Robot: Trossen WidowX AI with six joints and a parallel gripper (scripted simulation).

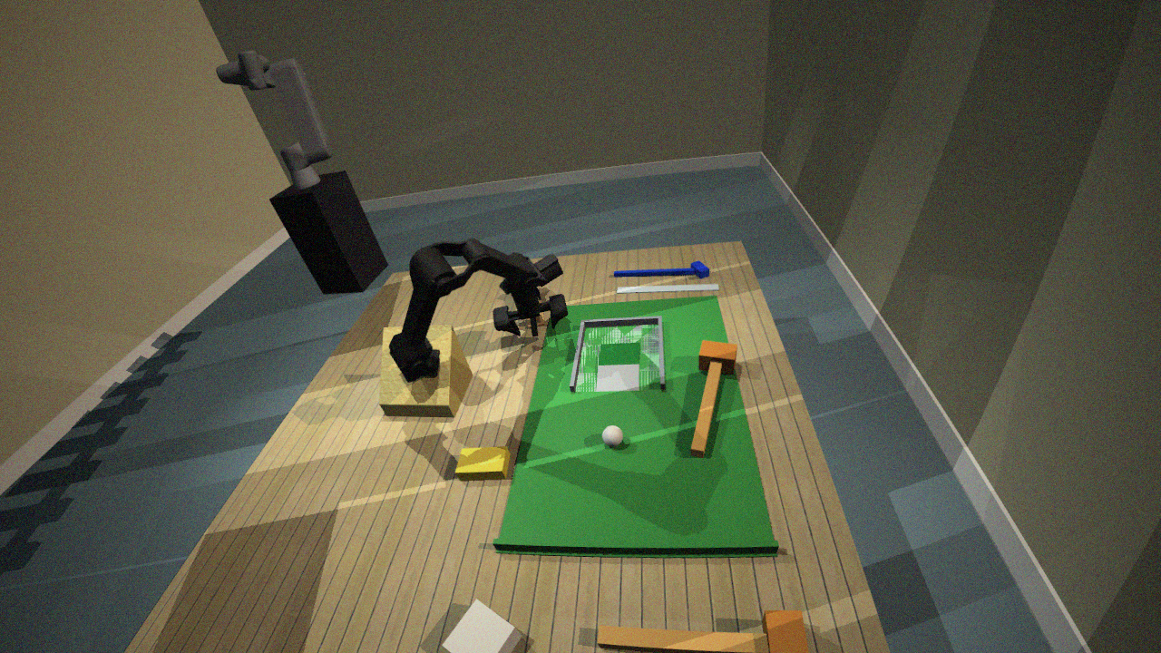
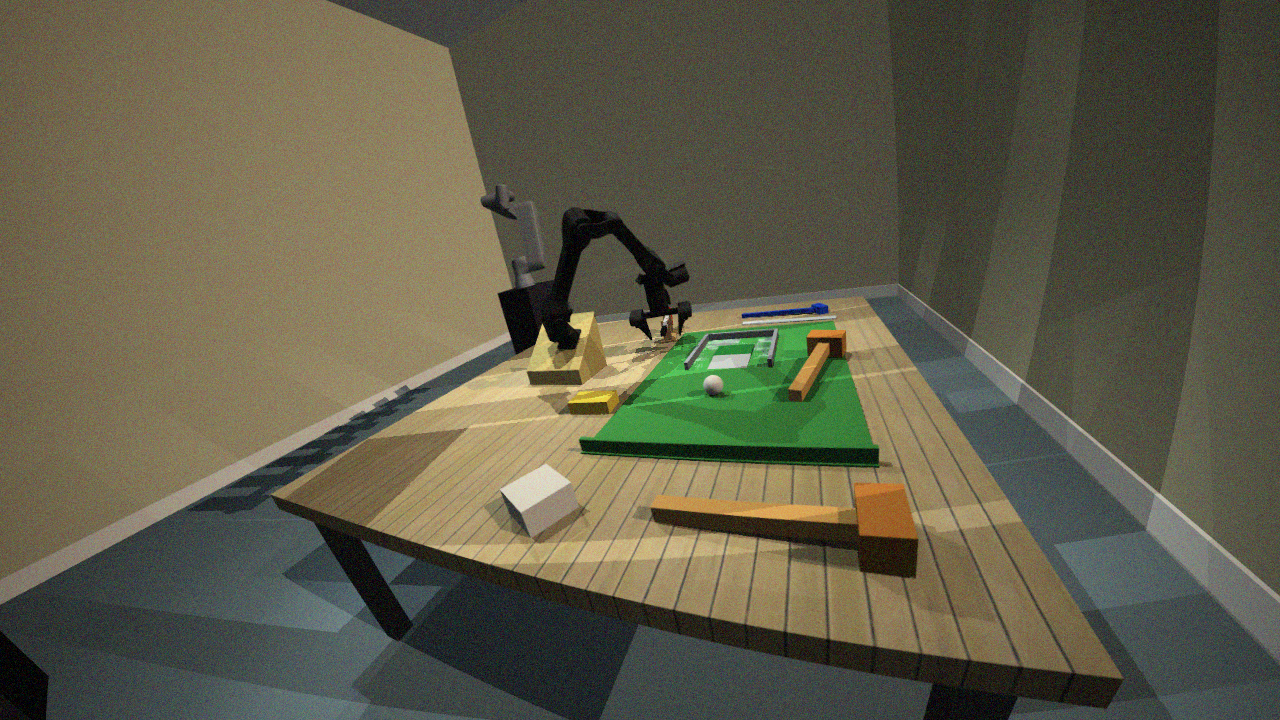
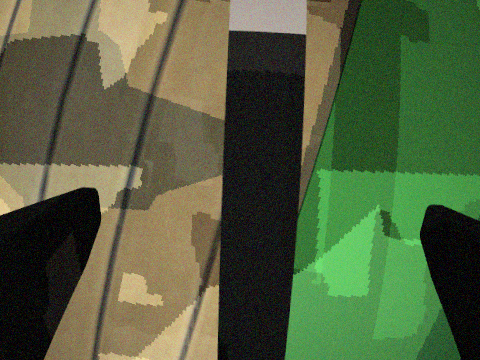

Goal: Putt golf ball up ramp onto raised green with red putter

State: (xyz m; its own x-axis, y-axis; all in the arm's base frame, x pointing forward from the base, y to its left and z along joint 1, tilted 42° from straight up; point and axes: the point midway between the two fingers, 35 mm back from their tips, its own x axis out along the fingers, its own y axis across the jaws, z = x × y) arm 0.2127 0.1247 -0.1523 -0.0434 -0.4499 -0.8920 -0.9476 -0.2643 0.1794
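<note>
My gripper tip is 400 mm to the left of the yellow block, 20 mm past it and 20 mm above it. From my gripper tip the other things lie so: green mat: 270 mm ahead, 190 mm to the right, 40 mm below; white golf ball: 320 mm to the right, 240 mm ahead, 10 mm below; red putter: 100 mm to the left, 40 mm behind, 20 mm above.
</note>
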